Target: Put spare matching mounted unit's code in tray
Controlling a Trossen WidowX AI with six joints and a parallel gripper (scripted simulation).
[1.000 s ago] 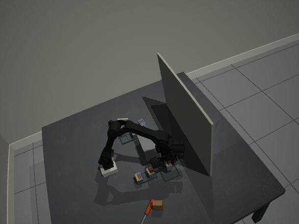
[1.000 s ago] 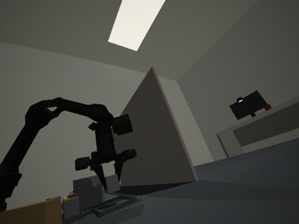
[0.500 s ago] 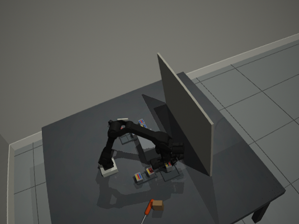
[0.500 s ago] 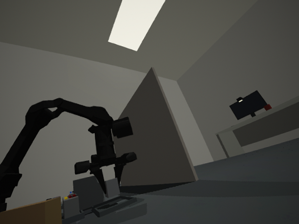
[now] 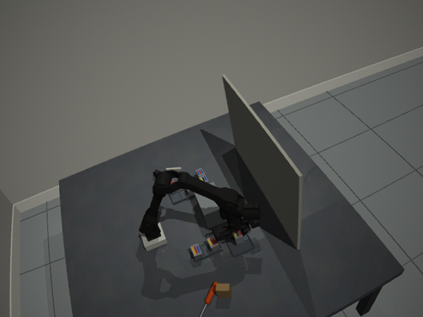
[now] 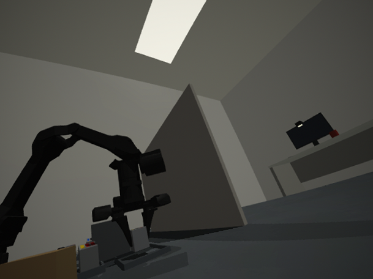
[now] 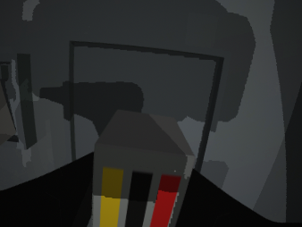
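The grey spare block is 2 cm above my gripper tip. Round my gripper tip: grey mounted unit: 3 cm behind, 21 cm to the left, 2 cm above; brown block: 15 cm behind, 20 cm to the right, 1 cm above; shallow dark tray: 2 cm below.
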